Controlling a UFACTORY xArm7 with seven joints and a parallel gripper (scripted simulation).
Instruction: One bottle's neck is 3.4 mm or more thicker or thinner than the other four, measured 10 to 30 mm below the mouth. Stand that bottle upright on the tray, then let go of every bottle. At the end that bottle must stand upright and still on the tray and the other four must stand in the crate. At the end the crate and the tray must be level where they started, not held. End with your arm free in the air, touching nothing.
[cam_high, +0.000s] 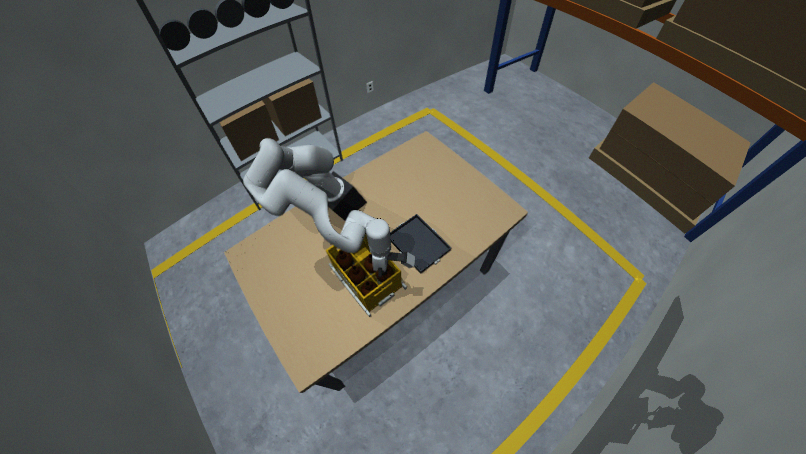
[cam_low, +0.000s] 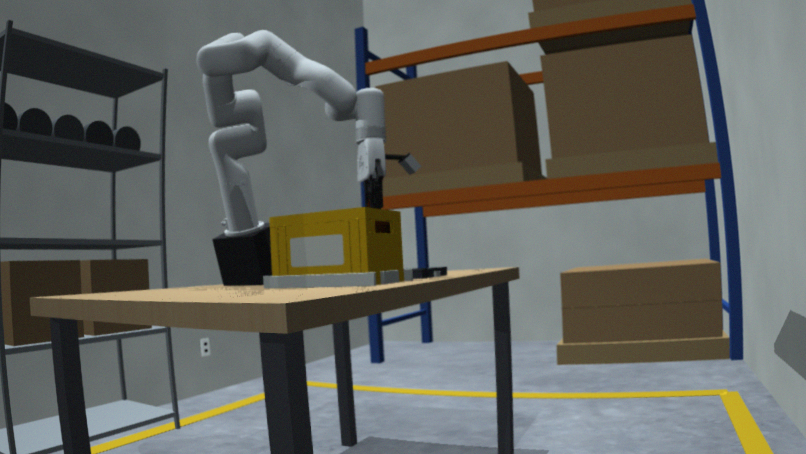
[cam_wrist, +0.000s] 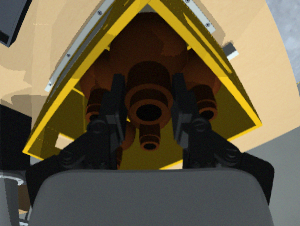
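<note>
Now: hand 70 mm above the bottle. From my hand the other things lie so: tray: 250 mm to the left, 190 mm below, 80 mm behind; then crate: 120 mm below, 90 mm behind, 50 mm to the right.
</note>
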